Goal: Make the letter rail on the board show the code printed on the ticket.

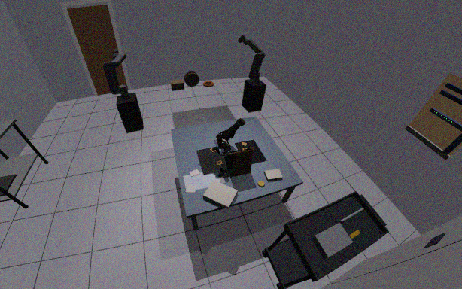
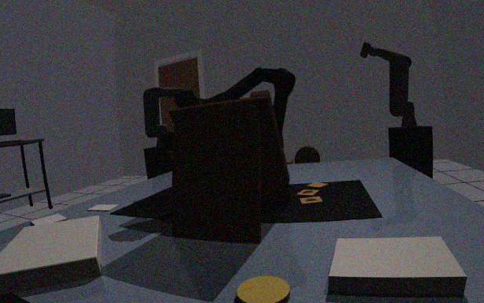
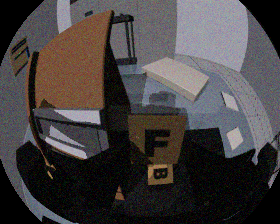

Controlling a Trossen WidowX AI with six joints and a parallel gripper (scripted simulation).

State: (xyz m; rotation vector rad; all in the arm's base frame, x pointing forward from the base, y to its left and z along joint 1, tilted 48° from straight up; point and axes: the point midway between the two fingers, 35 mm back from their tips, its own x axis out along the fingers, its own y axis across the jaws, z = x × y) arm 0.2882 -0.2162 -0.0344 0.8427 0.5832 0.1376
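The white printed slip is 40 mm behind my gripper tip, 130 mm to the left of it and 80 mm below it. Also, from my gripper tip: black mat (120 mm behind, 160 mm to the left, 150 mm below); then tan letter tile (right at my gripper tip); then pale block (350 mm ahead, 470 mm to the left, 140 mm below).
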